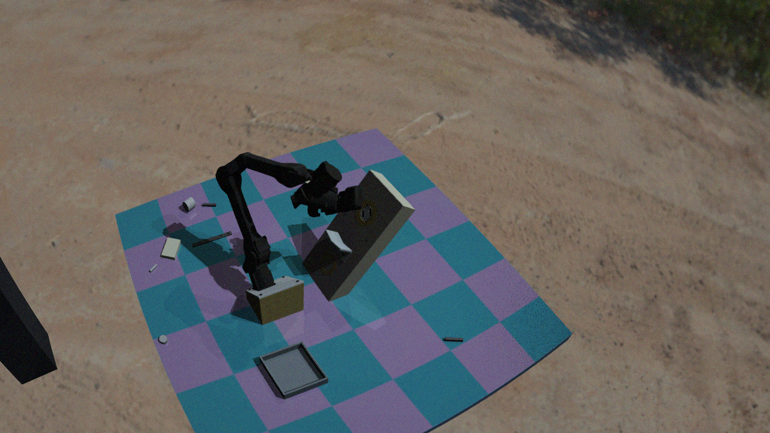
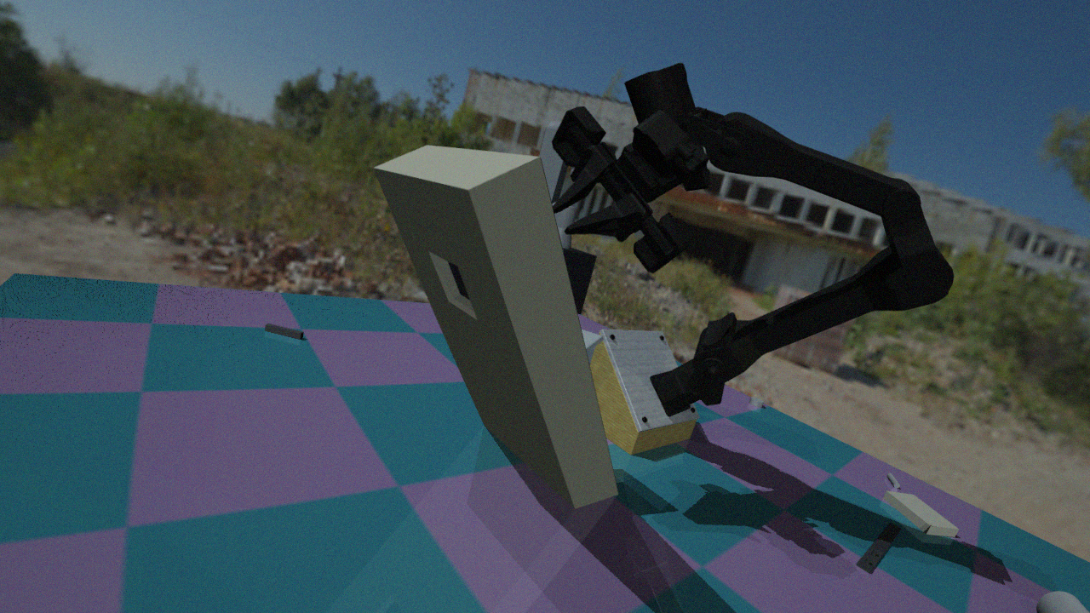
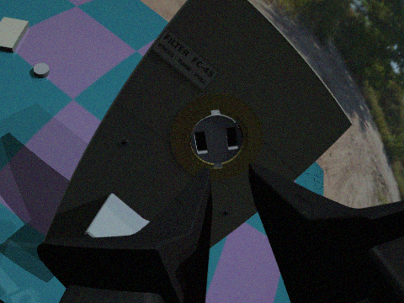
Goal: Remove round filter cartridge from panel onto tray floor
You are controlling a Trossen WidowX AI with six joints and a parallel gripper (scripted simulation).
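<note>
The round grey filter cartridge is 60 mm ahead of my gripper tip, 50 mm below it and 10 mm to the right of it. The rest, counted from my gripper tip: tan service panel (120 mm below, 20 mm ahead); grey tray (380 mm behind, 270 mm below, 260 mm to the right).
</note>
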